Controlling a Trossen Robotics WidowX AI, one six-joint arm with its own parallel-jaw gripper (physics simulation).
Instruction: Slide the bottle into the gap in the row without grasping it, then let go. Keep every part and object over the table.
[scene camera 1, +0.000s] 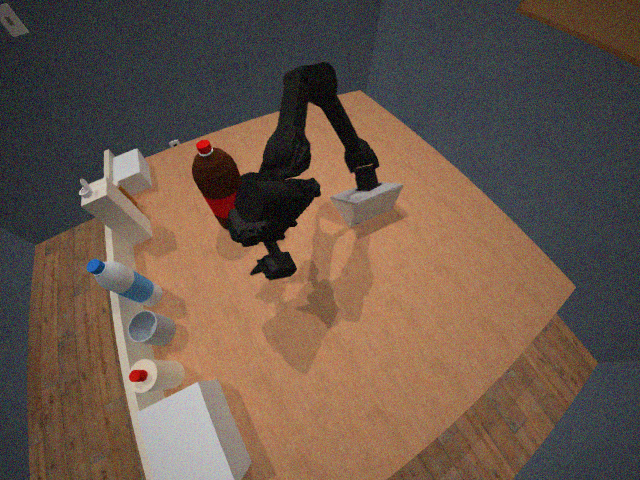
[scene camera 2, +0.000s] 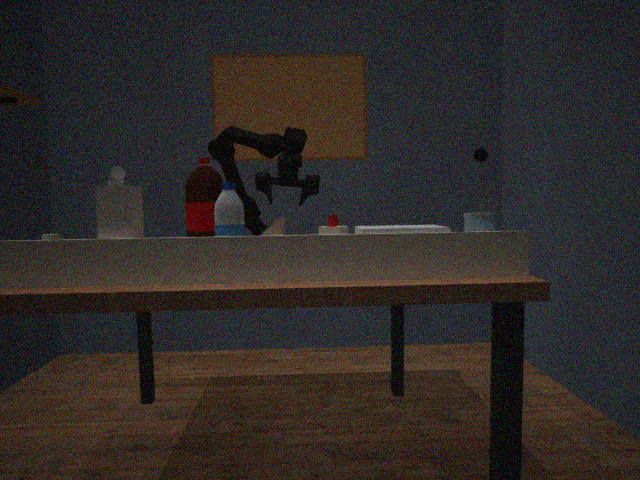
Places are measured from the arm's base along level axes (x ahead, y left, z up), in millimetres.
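Pixels of known places: gripper, fingertip midpoint: (scene camera 1: 245, 257) (scene camera 2: 285, 204); arm's base, origin of the base link: (scene camera 1: 368, 187) (scene camera 2: 262, 233).
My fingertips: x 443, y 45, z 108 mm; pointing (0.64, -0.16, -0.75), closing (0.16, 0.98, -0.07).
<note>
Ahead of a thing's pixels: the offset from my fingertips to its top centre.
A large dark brown bottle @(48 mm back, 224 mm right, 135 mm up) (scene camera 1: 215, 167) (scene camera 2: 200, 217) with a red cap and red label stands upright, apart from the row. The row runs along a low white wall (scene camera 1: 119, 330) (scene camera 2: 310, 258). Its gap (scene camera 1: 135, 255) lies between a beige carton @(245 mm ahead, 388 mm right, 90 mm up) (scene camera 1: 114, 206) (scene camera 2: 119, 211) and a blue-capped bottle @(279 mm ahead, 152 mm right, 51 mm up) (scene camera 1: 117, 277) (scene camera 2: 229, 206). My gripper (scene camera 1: 251, 254) (scene camera 2: 285, 202) is open and empty, with its fingers pointing down above the table. In the scene camera 1 view it is below and right of the brown bottle and partly covers its lower part. In the scene camera 2 view it is right of the bottle.
A grey-blue cup @(289 mm ahead, 39 mm right, 80 mm down) (scene camera 1: 164, 330), a red-capped white container @(309 mm ahead, 75 mm left, 25 mm down) (scene camera 1: 168, 374) (scene camera 2: 332, 229) and a large white box @(295 mm ahead, 236 mm left, 55 mm down) (scene camera 1: 180, 428) continue the row. A small white box @(195 mm ahead, 660 mm right, 85 mm down) (scene camera 1: 129, 169) stands behind the carton. A grey wedge-shaped block (scene camera 1: 367, 206) is at the arm's foot.
</note>
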